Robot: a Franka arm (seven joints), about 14 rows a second.
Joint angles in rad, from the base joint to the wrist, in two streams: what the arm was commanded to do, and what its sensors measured. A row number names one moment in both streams.
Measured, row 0:
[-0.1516, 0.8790, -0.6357, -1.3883, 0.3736, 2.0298, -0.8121]
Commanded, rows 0 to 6:
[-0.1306, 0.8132, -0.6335, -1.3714, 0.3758, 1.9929, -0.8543]
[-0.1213, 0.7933, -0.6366, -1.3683, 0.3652, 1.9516, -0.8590]
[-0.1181, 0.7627, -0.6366, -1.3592, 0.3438, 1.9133, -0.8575]
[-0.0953, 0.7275, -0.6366, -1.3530, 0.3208, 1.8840, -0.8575]
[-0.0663, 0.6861, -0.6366, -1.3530, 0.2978, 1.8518, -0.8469]
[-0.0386, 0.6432, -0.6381, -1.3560, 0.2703, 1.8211, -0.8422]
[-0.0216, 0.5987, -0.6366, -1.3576, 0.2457, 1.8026, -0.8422]
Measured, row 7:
[-0.0645, 0.6999, -0.6375, -1.3314, 0.2961, 1.8511, -0.8418]
